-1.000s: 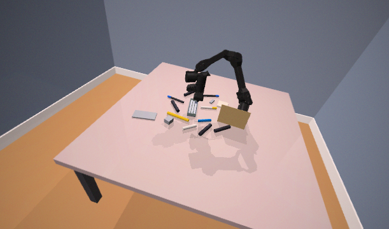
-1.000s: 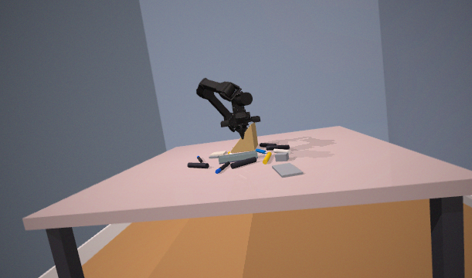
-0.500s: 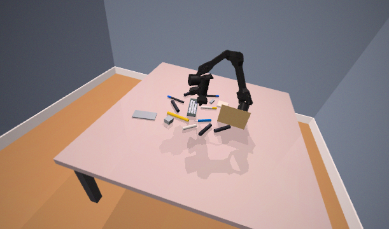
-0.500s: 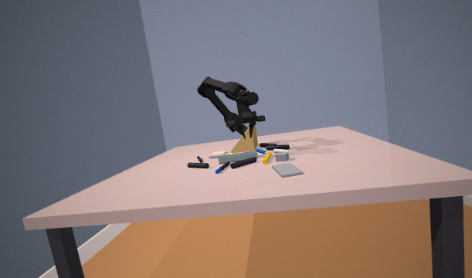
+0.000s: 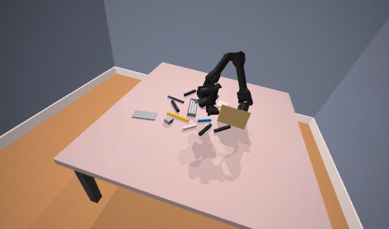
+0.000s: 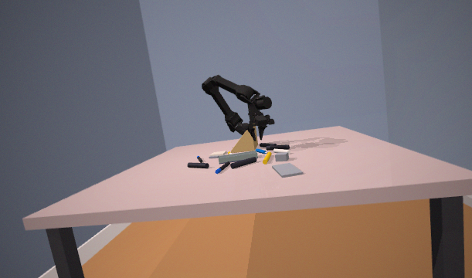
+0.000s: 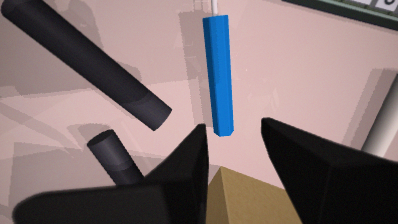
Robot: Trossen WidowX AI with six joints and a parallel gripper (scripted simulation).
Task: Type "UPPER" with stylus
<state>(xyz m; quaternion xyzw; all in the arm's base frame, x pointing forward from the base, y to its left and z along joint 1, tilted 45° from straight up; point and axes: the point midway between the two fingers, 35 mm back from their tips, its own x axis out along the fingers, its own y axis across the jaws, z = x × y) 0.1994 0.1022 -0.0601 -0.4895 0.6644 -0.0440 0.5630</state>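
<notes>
The stylus lies 3 cm ahead of my gripper tip, 3 cm to the left of it and 5 cm below it. From my gripper tip the other things lie so: yellow pen: 18 cm ahead, 7 cm to the left, 5 cm below; white cylinder: 7 cm ahead, 12 cm to the left, 5 cm below; grey cube: 21 cm ahead, 14 cm to the left, 5 cm below.
</notes>
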